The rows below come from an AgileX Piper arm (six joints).
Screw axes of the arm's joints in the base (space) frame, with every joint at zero. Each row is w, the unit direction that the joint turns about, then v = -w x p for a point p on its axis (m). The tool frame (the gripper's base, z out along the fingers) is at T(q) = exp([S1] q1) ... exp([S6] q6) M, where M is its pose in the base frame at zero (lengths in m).
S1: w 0 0 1 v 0 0 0
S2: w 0 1 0 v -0.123 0 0
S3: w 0 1 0 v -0.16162 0 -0.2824
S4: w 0.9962 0 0.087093 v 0 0.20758 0
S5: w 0 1 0 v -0.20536 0 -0.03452
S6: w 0.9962 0 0.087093 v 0 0.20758 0
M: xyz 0.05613 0 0.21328 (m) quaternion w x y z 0.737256 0 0.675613 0
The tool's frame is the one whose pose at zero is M.
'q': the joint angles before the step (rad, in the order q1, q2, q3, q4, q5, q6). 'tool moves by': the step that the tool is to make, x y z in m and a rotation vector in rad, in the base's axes. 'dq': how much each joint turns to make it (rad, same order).
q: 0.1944, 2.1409, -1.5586, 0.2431, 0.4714, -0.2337
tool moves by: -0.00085, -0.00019, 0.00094, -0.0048, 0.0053, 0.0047
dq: 0.0000, -0.0031, 0.0000, -0.0052, 0.0095, -0.0002
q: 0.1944, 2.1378, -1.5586, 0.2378, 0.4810, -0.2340
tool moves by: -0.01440, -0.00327, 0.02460, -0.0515, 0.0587, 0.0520
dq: 0.0000, -0.0688, 0.0000, -0.0576, 0.1394, -0.0008
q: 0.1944, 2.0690, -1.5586, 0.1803, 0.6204, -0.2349
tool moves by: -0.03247, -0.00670, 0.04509, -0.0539, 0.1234, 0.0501
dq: 0.0000, -0.1280, 0.0000, -0.0494, 0.2620, 0.0057
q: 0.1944, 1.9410, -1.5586, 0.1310, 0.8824, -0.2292
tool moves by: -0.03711, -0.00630, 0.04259, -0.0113, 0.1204, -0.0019
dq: 0.0000, -0.1241, -0.0001, -0.0069, 0.2426, 0.0357
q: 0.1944, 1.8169, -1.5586, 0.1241, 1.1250, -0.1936
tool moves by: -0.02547, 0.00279, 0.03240, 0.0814, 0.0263, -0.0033
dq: 0.0012, -0.0911, 0.0000, 0.0806, 0.1007, 0.0113
